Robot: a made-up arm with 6 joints.
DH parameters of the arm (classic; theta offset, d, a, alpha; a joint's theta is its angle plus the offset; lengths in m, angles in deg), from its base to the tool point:
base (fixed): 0 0.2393 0.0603 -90
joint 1: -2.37 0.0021 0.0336 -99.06
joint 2: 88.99 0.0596 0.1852 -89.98
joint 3: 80.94 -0.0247 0.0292 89
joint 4: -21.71 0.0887 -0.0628 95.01
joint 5: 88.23 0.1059 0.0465 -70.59
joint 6: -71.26 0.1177 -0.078 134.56
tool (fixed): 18.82 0.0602 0 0
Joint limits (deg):
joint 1: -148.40..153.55
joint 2: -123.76..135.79
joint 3: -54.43..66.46
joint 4: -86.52..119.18
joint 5: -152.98..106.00
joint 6: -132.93..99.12
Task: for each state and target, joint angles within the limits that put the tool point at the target. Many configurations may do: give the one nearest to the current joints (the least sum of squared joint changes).
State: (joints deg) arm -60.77 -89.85 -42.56 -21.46 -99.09 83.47
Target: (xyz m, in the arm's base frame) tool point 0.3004 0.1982 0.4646
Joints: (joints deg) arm -86.12 -97.42 -30.05 5.85 -104.88 93.57
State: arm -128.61 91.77 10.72 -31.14 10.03 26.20
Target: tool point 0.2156 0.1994 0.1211
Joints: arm -100.92 113.36 25.81 -68.39 0.98 6.33
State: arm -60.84 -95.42 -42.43 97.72 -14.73 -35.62
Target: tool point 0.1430 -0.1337 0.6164
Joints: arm -84.26 -39.37 -32.40 107.48 -8.05 -24.77
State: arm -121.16 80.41 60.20 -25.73 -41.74 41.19
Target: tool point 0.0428 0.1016 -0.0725
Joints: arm -76.22 96.70 66.46 -46.49 -48.61 23.59
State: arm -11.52 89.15 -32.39 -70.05 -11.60 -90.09
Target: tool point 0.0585 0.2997 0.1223
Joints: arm -21.76 135.01 -12.64 -85.10 34.08 -60.08
